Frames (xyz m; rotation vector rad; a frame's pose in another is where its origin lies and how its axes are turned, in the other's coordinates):
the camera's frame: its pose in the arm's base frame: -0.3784 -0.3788 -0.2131 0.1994 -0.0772 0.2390
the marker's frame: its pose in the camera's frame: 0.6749 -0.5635 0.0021 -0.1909 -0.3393 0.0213
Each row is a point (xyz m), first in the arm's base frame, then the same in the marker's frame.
Working: the arm's base frame: its pose in the marker's frame: -0.1078 0.8334 0.3266 -0.0473 0.4373 -0.2158

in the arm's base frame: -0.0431 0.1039 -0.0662
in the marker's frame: -0.1536 0.9442 0.2751
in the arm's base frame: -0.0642 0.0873 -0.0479
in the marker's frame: -0.1677 0.9326 0.3019
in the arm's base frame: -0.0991 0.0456 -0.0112
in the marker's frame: -0.1912 0.8994 0.3535
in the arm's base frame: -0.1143 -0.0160 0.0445
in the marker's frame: -0.1931 0.8426 0.4158
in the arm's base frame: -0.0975 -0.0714 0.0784
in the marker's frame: -0.1747 0.7848 0.4446
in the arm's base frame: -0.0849 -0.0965 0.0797
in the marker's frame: -0.1680 0.7576 0.4429
